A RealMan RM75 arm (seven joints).
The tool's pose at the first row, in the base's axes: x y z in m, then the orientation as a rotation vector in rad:
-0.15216 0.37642 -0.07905 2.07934 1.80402 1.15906
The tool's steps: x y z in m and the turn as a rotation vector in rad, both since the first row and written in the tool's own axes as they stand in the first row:
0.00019 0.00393 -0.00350 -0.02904 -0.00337 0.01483
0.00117 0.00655 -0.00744 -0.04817 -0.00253 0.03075
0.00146 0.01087 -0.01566 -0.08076 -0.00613 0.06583
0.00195 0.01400 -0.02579 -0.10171 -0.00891 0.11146
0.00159 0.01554 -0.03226 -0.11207 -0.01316 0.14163
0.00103 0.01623 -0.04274 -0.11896 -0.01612 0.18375
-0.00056 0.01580 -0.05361 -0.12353 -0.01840 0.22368
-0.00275 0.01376 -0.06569 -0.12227 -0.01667 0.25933
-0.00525 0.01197 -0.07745 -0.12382 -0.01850 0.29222
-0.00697 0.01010 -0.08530 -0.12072 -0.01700 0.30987
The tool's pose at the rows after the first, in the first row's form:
-0.15132 0.37430 -0.07430 2.08089 1.76255 1.17757
-0.15179 0.37308 -0.06965 2.08788 1.73131 1.19481
-0.15363 0.36925 -0.06139 2.10880 1.66883 1.21924
-0.15759 0.36524 -0.05240 2.14666 1.60776 1.23916
-0.16047 0.36219 -0.04722 2.17359 1.56914 1.24680
-0.16652 0.35775 -0.03985 2.21455 1.52272 1.25615
-0.17366 0.35254 -0.03332 2.25388 1.47986 1.26406
-0.18281 0.34678 -0.02714 2.29134 1.44723 1.27233
-0.19154 0.34079 -0.02118 2.32435 1.41265 1.27697
-0.19790 0.33693 -0.01761 2.34414 1.39840 1.28014

